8 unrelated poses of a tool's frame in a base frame.
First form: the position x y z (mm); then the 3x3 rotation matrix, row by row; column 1 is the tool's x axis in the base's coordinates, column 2 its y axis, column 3 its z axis. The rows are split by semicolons.
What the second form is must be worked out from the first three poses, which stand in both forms.
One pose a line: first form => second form
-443 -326 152; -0.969 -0.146 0.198; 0.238 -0.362 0.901; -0.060 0.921 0.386 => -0.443 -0.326 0.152; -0.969 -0.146 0.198; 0.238 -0.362 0.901; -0.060 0.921 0.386
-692 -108 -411; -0.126 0.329 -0.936; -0.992 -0.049 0.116; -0.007 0.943 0.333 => -0.692 -0.108 -0.411; -0.126 0.329 -0.936; -0.992 -0.049 0.116; -0.007 0.943 0.333
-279 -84 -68; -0.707 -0.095 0.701; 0.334 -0.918 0.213; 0.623 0.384 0.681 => -0.279 -0.084 -0.068; -0.707 -0.095 0.701; 0.334 -0.918 0.213; 0.623 0.384 0.681
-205 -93 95; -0.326 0.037 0.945; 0.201 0.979 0.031; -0.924 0.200 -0.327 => -0.205 -0.093 0.095; -0.326 0.037 0.945; 0.201 0.979 0.031; -0.924 0.200 -0.327
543 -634 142; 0.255 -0.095 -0.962; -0.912 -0.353 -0.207; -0.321 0.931 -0.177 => 0.543 -0.634 0.142; 0.255 -0.095 -0.962; -0.912 -0.353 -0.207; -0.321 0.931 -0.177
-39 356 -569; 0.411 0.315 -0.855; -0.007 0.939 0.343; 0.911 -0.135 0.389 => -0.039 0.356 -0.569; 0.411 0.315 -0.855; -0.007 0.939 0.343; 0.911 -0.135 0.389
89 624 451; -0.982 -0.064 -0.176; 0.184 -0.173 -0.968; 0.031 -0.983 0.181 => 0.089 0.624 0.451; -0.982 -0.064 -0.176; 0.184 -0.173 -0.968; 0.031 -0.983 0.181
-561 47 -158; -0.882 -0.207 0.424; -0.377 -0.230 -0.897; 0.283 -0.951 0.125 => -0.561 0.047 -0.158; -0.882 -0.207 0.424; -0.377 -0.230 -0.897; 0.283 -0.951 0.125
